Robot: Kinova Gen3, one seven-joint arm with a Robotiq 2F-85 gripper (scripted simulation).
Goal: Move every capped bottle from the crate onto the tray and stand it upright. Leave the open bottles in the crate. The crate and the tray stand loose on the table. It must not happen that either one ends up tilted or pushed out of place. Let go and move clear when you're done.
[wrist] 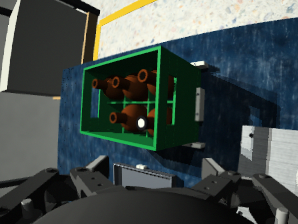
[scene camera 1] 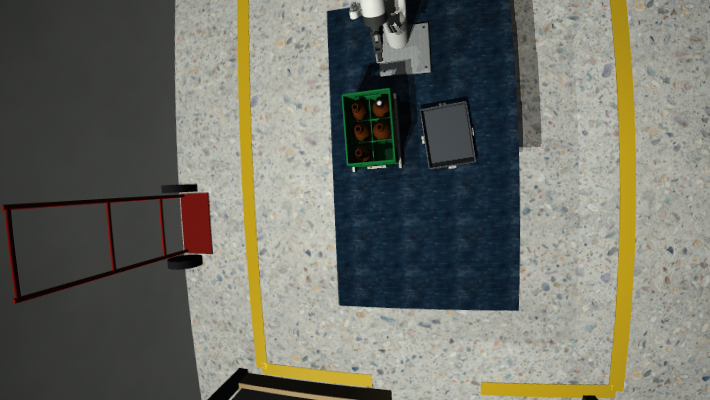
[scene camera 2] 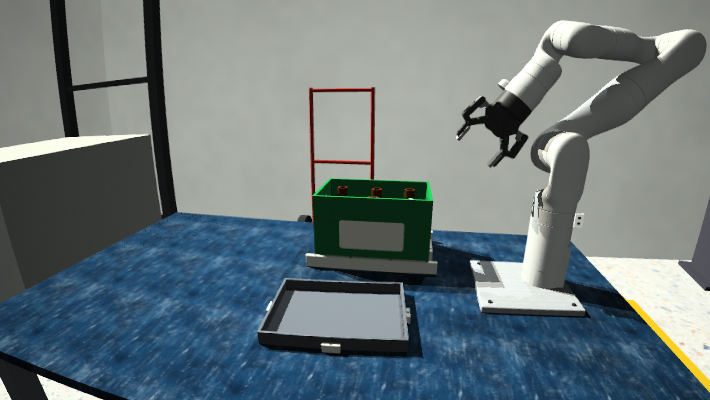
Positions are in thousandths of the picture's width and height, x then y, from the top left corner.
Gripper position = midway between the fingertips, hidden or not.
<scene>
I see my gripper (scene camera 2: 667, 381), a green crate (wrist: 619, 578) and a dark grey tray (scene camera 2: 496, 784).
The dark grey tray is seen too in the wrist view (wrist: 414, 779) and in scene camera 1 (scene camera 1: 630, 331). My gripper shows as well in the wrist view (wrist: 522, 748).
</scene>
